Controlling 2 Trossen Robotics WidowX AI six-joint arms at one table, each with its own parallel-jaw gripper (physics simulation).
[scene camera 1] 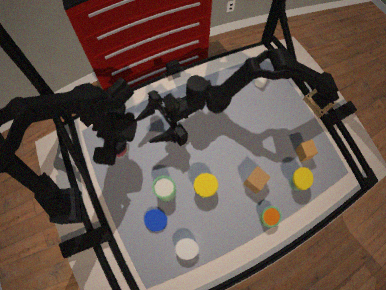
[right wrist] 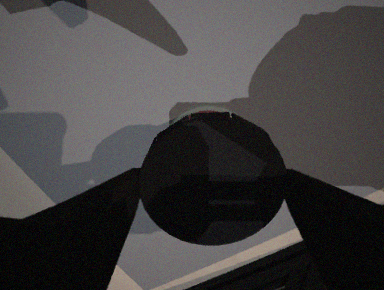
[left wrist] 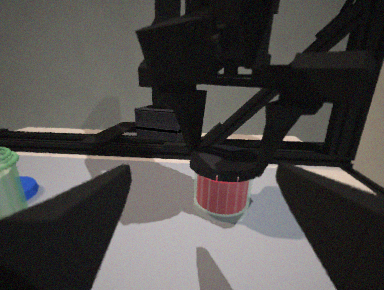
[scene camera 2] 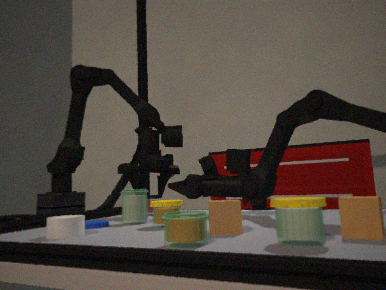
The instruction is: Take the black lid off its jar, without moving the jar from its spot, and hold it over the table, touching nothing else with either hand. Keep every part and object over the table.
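Frame: origin at the left arm's base, x ahead, y left, z up, level; metres.
Seen in the pictures: left gripper, fingertip midpoint: (scene camera 1: 142, 131) (left wrist: 204, 171) (scene camera 2: 173, 185); right gripper, fingertip midpoint: (scene camera 1: 116, 144) (right wrist: 211, 176) (left wrist: 222, 164) (scene camera 2: 149, 198); left arm's base, link origin: (scene camera 1: 320, 99); right arm's base, link origin: (scene camera 1: 61, 204) (left wrist: 167, 106) (scene camera 2: 61, 193).
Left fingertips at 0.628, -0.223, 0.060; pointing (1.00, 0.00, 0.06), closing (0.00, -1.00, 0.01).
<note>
Offsets run from my left fingertips to a thing's top centre, as dx, dy, dz. "pt": to the spot under its first point.
The red jar {+0.090, -0.029, -0.027} (left wrist: 222, 198) stands near the table's edge with the black lid {pt +0.060, -0.025, -0.027} (left wrist: 226, 168) sitting on top of it. My right gripper (left wrist: 222, 164) comes down from above and is shut on the black lid {+0.090, -0.029, -0.025} (right wrist: 212, 178), one finger on each side. Only a sliver of the jar's rim {pt +0.064, -0.013, -0.065} (right wrist: 202, 110) shows there. In scene camera 1 the right arm covers the jar {+0.076, +0.002, -0.031} (scene camera 1: 122, 151). My left gripper (scene camera 1: 144, 130) (scene camera 2: 174, 185) is open and empty. It lies level above the table, pointing at the jar from a short way off.
Towards the front stand an open green jar {+0.035, +0.173, -0.006} (scene camera 1: 163, 187), two yellow-lidded jars {-0.068, +0.227, -0.033} (scene camera 1: 205, 184) {-0.325, +0.394, -0.027} (scene camera 1: 303, 178), an orange-filled jar {-0.172, +0.422, -0.041} (scene camera 1: 271, 216), a blue lid {+0.111, +0.228, -0.076} (scene camera 1: 155, 220), a white lid {+0.082, +0.352, -0.051} (scene camera 1: 186, 248) and two wooden blocks {-0.205, +0.303, -0.033} (scene camera 1: 257, 179) {-0.414, +0.333, -0.030} (scene camera 1: 306, 150). A red drawer cabinet (scene camera 1: 143, 34) stands behind the table.
</note>
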